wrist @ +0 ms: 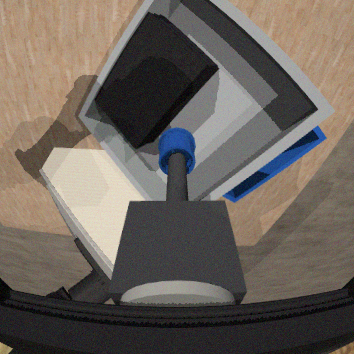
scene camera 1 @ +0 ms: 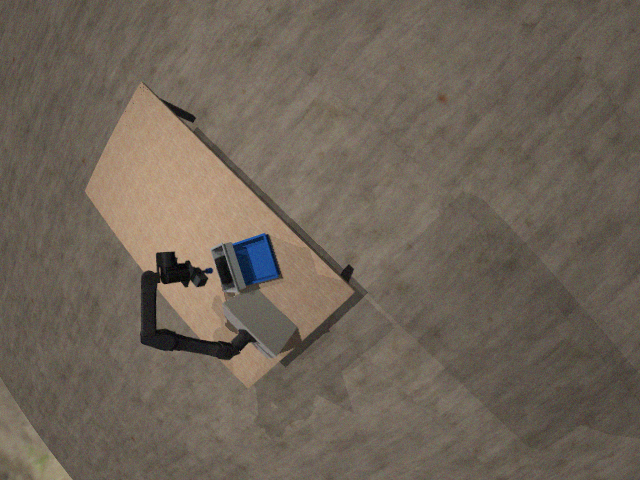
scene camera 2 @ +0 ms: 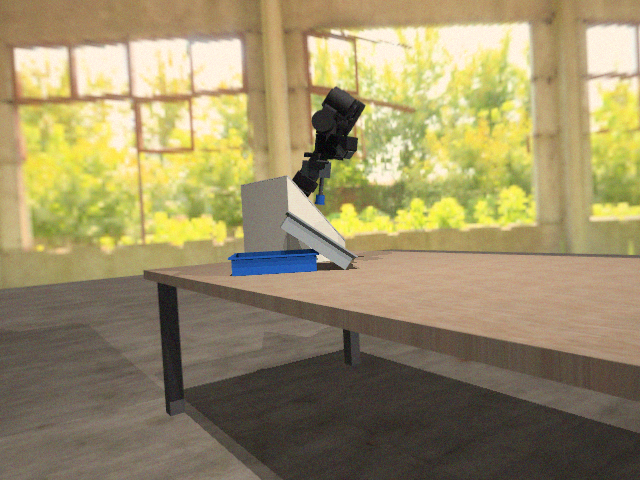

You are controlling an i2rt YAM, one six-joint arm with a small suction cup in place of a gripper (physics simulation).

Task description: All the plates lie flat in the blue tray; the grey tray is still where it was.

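Frame: origin at the arm's base, x left, y back, z up, level; centimetres.
Where they show: hand at its tool point: [wrist: 176,144] [scene camera 1: 210,270] [scene camera 2: 319,204]; arm's base at its link origin: [wrist: 107,278] [scene camera 1: 247,334] [scene camera 2: 286,206].
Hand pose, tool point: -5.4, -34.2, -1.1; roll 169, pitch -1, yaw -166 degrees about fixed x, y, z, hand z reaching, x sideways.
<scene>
Each offset is from my tool point to the centre of the thing, as dx, dy, dz. Level surfaces: height alone.
My suction cup [scene camera 1: 208,270] [scene camera 2: 320,199] [wrist: 177,150], a small blue cup on a dark rod, hangs in the air with no plate on it. In the wrist view it shows in front of the lower part of the grey tray @[-1.2, +2.0, -10.4] [scene camera 1: 236,268] [scene camera 2: 317,241] [wrist: 270,151]. That tray is tilted, its high end at the blue tray's side. A thick black block @[+3.9, +0.8, -12.3] [scene camera 1: 223,270] [wrist: 155,75], one plate or several stacked, lies inside it; how many I cannot tell. The blue tray @[-12.2, +7.2, -16.1] [scene camera 1: 263,258] [scene camera 2: 273,264] [wrist: 278,163] stands level beside it; no plate shows in it in scene camera 1.
A large pale grey box [scene camera 1: 261,322] [scene camera 2: 263,214] [wrist: 90,190] with a sloping face stands close beside both trays. The arm's base [scene camera 1: 240,341] is next to it. The trays stand near one end of the wooden table @[dz -18.6] [scene camera 1: 170,170] [scene camera 2: 491,289].
</scene>
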